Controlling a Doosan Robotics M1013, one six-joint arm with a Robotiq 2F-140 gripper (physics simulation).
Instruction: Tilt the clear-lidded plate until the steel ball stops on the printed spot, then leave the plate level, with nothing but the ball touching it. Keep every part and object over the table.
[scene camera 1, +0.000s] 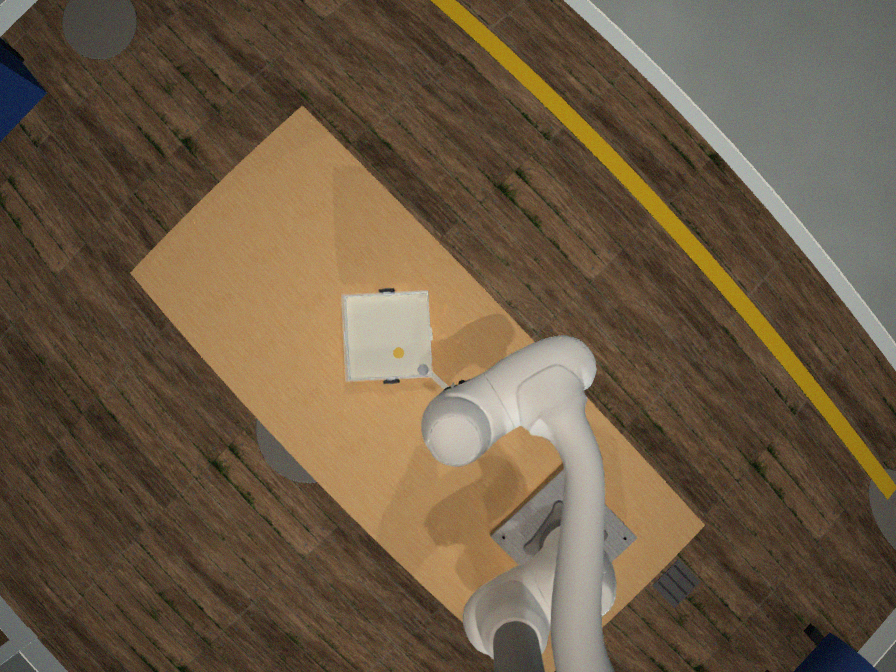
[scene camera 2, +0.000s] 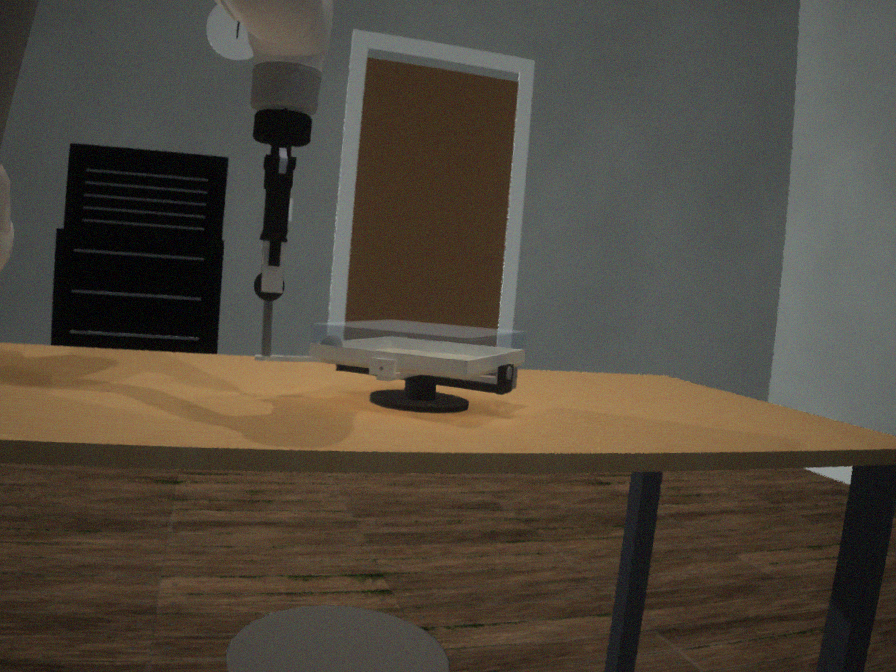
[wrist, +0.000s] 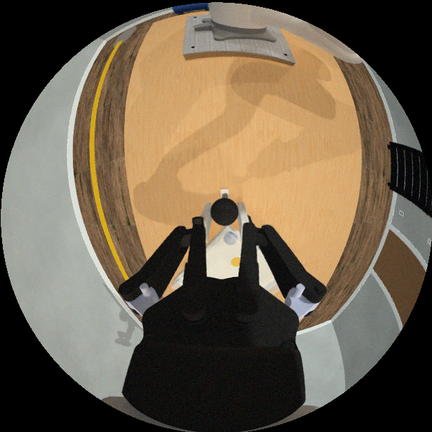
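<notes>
The white square plate (scene camera 1: 372, 318) (scene camera 2: 468, 366) (wrist: 216, 262) sits on a black pedestal under its clear lid; it looks near level, but a slight tilt cannot be judged. The steel ball (scene camera 1: 423, 369) (scene camera 2: 331, 341) (wrist: 230, 237) is inside, in the corner nearest the handle, off the orange printed spot (scene camera 1: 398, 352) (wrist: 235, 261). My gripper (scene camera 2: 271, 279) (wrist: 224, 210) points down beside that corner and is shut on the black ball knob (scene camera 2: 259, 286) (wrist: 224, 211). The knob tops an upright rod (scene camera 2: 267, 326), joined low to the plate by a thin arm. In scene camera 1 the fingers are hidden under the wrist.
The wooden table (scene camera 1: 238, 238) (scene camera 2: 615, 426) (wrist: 200, 100) carries the plate's round black base (scene camera 2: 419, 402). The robot's grey mounting plate (scene camera 1: 618, 536) (wrist: 200, 48) is fixed at one end of the table. A table edge runs beyond the plate on either side.
</notes>
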